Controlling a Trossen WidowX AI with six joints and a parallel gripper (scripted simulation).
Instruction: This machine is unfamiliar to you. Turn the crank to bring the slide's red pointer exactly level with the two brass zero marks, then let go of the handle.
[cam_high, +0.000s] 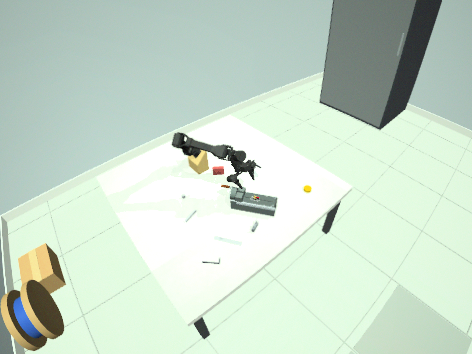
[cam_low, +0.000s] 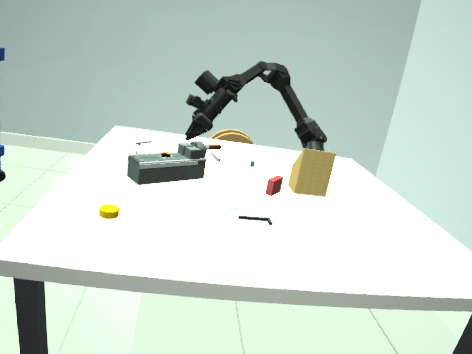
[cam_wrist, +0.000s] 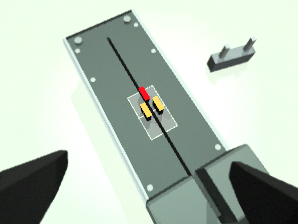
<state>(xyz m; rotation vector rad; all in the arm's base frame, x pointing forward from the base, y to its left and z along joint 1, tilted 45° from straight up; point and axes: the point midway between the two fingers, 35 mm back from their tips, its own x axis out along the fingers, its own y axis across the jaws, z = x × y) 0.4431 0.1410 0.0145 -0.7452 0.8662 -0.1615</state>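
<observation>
The orange crank handle lies 10 cm behind my gripper tip, 9 cm to the right of it and 4 cm below it. Round my gripper tip: yellow disc: 13 cm ahead, 37 cm to the left, 14 cm below; black hex key: 28 cm behind, 25 cm to the left, 15 cm below; red pointer: 7 cm ahead, 2 cm to the left, 7 cm below.
</observation>
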